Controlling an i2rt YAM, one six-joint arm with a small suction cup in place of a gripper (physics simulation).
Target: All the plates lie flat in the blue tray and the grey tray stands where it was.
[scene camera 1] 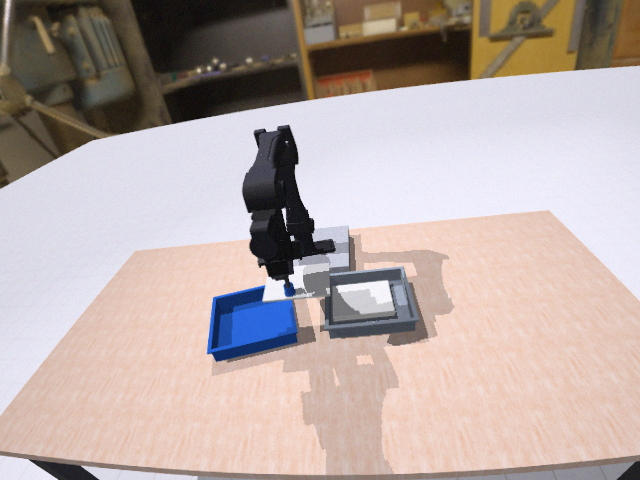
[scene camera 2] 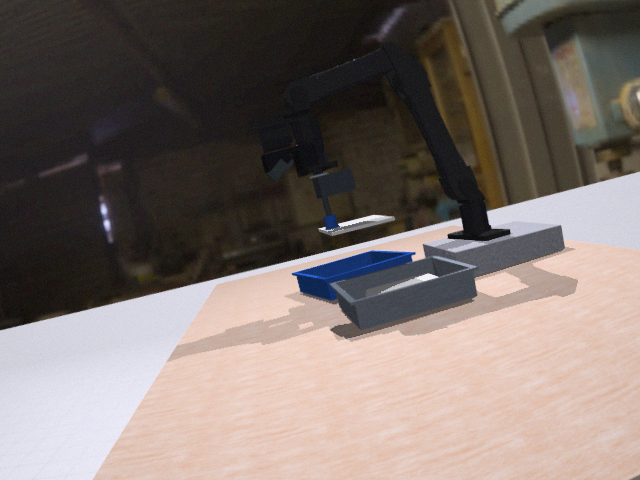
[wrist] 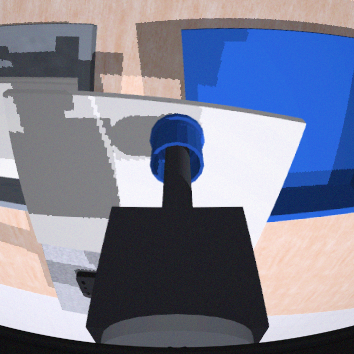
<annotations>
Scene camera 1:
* blue tray: on the table
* grey tray
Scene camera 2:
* suction cup
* blue tray
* grey tray
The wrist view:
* suction cup
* blue tray
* grey tray
</annotations>
